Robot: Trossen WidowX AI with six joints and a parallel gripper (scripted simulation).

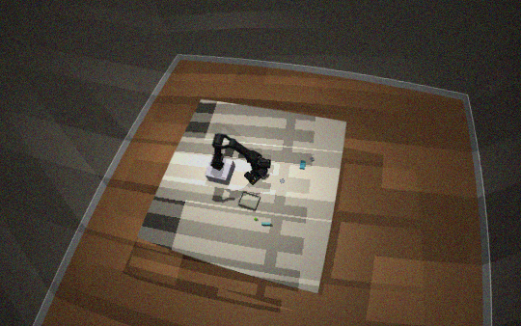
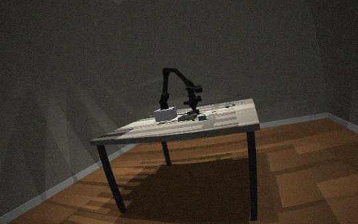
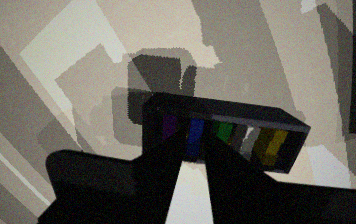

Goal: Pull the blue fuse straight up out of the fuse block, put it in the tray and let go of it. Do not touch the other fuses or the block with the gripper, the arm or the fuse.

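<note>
My gripper tip is 1 cm above the blue fuse. Also, from my gripper tip: shallow dark-rimmed tray: 2 cm ahead, 19 cm to the right, 3 cm below; purple fuse: 1 cm ahead, 2 cm to the left, 1 cm below.
</note>
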